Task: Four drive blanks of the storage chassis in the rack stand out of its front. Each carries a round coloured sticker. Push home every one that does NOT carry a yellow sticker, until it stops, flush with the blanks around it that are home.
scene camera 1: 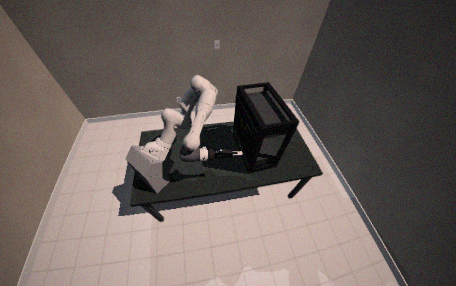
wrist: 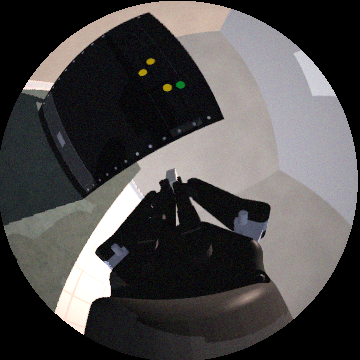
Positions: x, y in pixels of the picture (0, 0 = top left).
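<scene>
Black rack: visible in scene camera 1 point(258, 116) and likewise in the wrist view point(135, 88).
</scene>
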